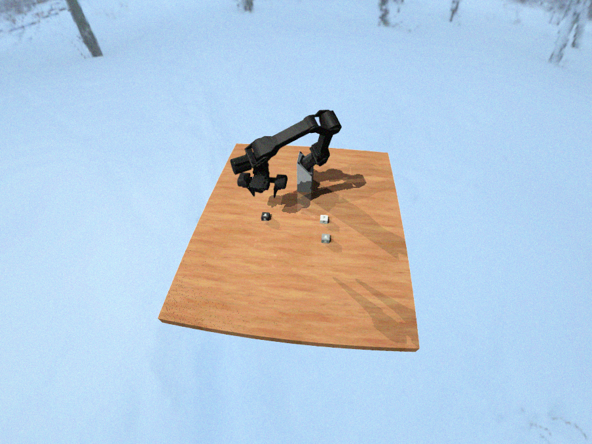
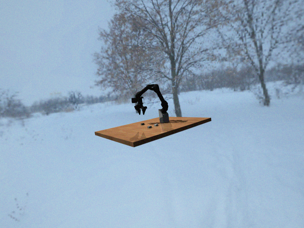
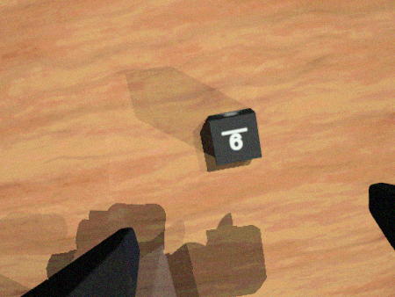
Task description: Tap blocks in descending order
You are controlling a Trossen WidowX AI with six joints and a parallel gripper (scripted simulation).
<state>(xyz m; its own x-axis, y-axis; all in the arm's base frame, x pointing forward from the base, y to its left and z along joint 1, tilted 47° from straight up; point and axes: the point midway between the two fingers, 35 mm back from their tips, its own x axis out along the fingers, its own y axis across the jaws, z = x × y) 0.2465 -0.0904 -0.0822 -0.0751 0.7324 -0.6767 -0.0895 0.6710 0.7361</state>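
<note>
Now: the black block 1 cm to the right of my gripper tip and 12 cm below it. The rest, counted from my gripper tip: white block: 3 cm behind, 24 cm to the left, 12 cm below; grey block: 7 cm ahead, 27 cm to the left, 12 cm below.
</note>
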